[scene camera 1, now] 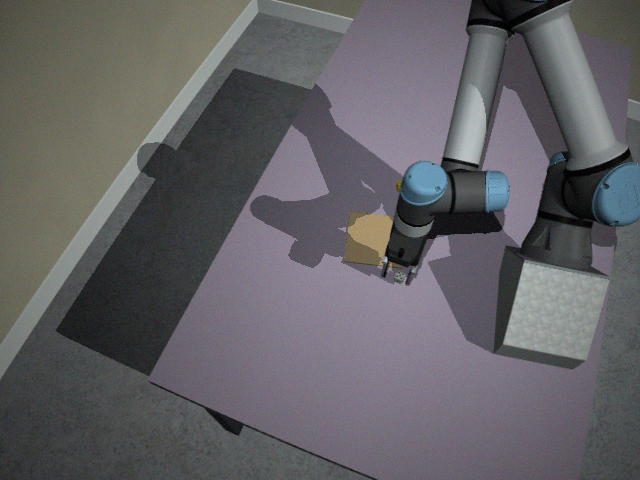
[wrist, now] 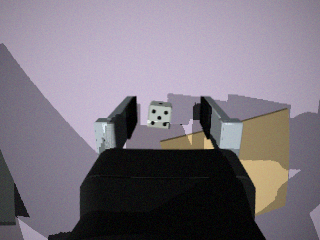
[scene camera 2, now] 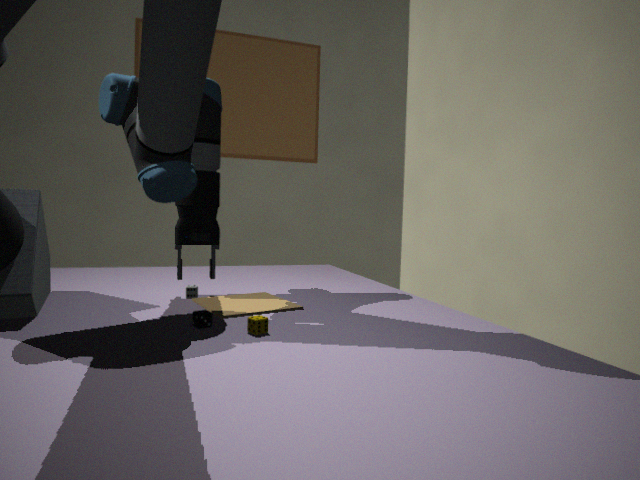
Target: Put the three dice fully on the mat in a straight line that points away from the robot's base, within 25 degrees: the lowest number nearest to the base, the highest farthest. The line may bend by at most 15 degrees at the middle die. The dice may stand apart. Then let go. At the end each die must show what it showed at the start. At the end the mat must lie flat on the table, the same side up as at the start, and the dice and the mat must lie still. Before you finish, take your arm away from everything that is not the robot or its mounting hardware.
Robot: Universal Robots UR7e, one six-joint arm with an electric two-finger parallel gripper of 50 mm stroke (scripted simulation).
Path:
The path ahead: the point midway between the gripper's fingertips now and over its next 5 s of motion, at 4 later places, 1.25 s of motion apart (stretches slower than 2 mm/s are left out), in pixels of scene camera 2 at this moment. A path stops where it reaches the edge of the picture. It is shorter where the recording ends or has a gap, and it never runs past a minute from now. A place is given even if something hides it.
My gripper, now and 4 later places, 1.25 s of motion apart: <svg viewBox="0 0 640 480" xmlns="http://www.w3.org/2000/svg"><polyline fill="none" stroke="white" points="196,278 196,232 207,218 201,227 205,257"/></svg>

